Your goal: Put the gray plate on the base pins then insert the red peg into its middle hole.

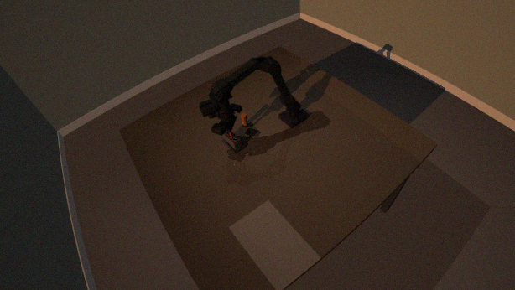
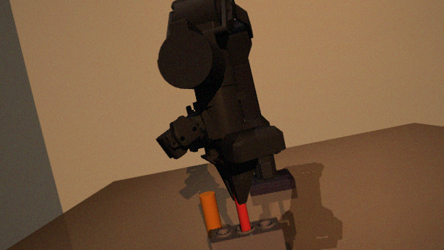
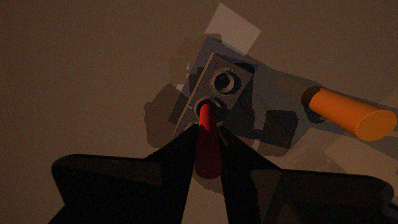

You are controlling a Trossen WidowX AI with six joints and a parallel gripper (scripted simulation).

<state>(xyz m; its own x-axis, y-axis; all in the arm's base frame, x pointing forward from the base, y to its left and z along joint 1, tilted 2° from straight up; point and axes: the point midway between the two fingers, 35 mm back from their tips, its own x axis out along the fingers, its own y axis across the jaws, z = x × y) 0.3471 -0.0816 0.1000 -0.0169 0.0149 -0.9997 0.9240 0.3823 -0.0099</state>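
Right now the gray plate is 5 cm below my gripper tip. Also, from my gripper tip: orange cylinder (12 cm behind, 6 cm to the right, 6 cm below); then red peg (right at my gripper tip); then base (9 cm below).
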